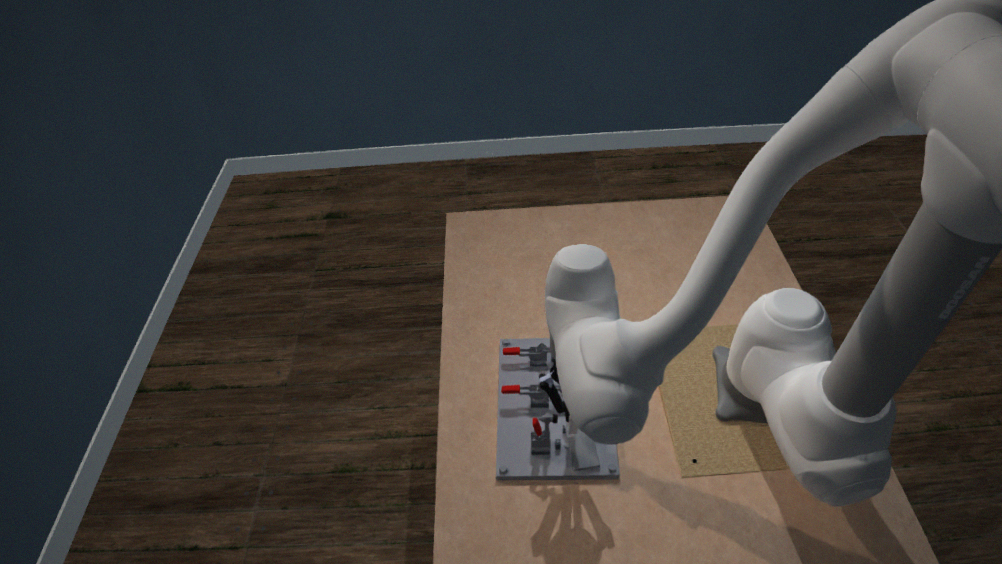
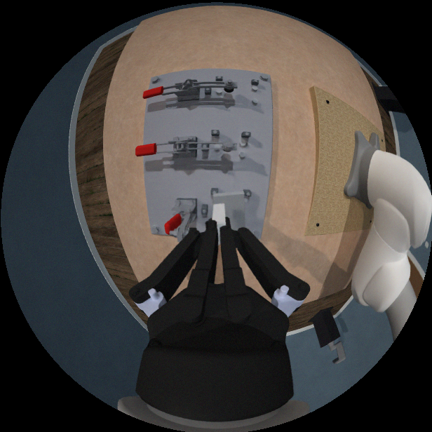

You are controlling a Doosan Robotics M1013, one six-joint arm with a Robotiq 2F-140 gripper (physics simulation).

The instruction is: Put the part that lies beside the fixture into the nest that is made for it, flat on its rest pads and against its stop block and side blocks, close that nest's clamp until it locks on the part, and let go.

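Places are measured from the arm's base along level axes (x ahead, y left, z up), in centimetres.
Pixels of known places: gripper, fingertip midpoint: (image 1: 571, 428); arm's base, link origin: (image 1: 757, 387).
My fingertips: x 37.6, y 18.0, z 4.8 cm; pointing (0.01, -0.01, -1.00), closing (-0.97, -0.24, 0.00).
For each thing: its top centre in the pictures, then the offset to it from my fingertips. "*": a spot on its surface instead. Level surfaces: height alone.
- grey fixture plate, surface spot: (image 1: 513, 466) * dx +10.4, dy +7.0, dz -4.6 cm
- far clamp, surface spot: (image 1: 511, 349) * dx +14.8, dy -18.9, dz -1.0 cm
- middle clamp, surface spot: (image 1: 510, 387) * dx +13.2, dy -8.1, dz +0.0 cm
- light grey flat part, top centre: (image 1: 582, 441) dx -2.3, dy +1.6, dz -1.7 cm
- tan board, surface height: dz -6.1 cm
The grey fixture plate (image 1: 513, 466) (image 2: 160, 189) carries three nests, each with a red-handled toggle clamp. The far clamp (image 1: 511, 349) (image 2: 153, 92) and the middle clamp (image 1: 510, 387) (image 2: 145, 149) lie flat over empty nests. A light grey flat part (image 1: 582, 457) (image 2: 231, 196) lies in the near nest between its blocks. The near clamp's red handle (image 1: 537, 425) (image 2: 173, 223) stands tilted up, and its arm is off the part. My gripper (image 1: 560, 406) (image 2: 219, 217) is shut and empty. It hangs just above the near nest, beside that clamp, and hides part of the nest.
The fixture sits on a tan board (image 1: 490, 280) (image 2: 201, 44) on a dark wooden table (image 1: 314, 316) with a grey rim. A cork mat (image 1: 694, 421) (image 2: 334, 160) lies to the right, with the robot's base (image 1: 732, 403) on it. My own arm crosses above the fixture's right side.
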